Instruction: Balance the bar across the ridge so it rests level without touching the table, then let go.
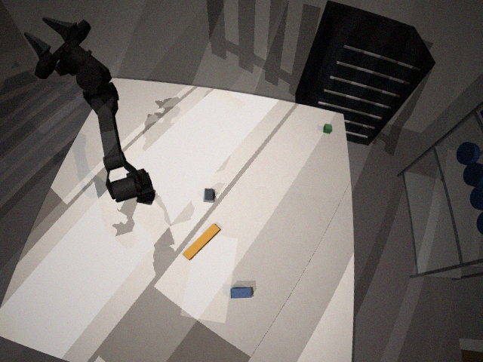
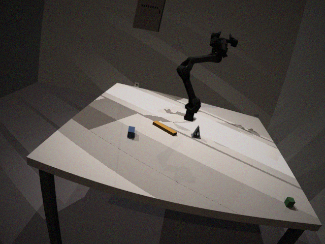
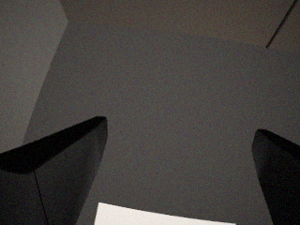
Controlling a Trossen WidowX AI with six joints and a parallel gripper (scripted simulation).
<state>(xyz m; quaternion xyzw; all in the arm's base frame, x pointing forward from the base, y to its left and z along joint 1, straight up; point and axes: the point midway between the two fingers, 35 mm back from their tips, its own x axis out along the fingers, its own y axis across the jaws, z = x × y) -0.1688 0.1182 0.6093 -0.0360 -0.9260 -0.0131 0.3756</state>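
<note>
My gripper tip is 45 cm short of the bar, 26 cm to the left of it and 63 cm above it. Round my gripper tip: blue block (61 cm ahead, 42 cm to the right, 62 cm below); then green cube (93 cm ahead, 38 cm to the left, 62 cm below).
</note>
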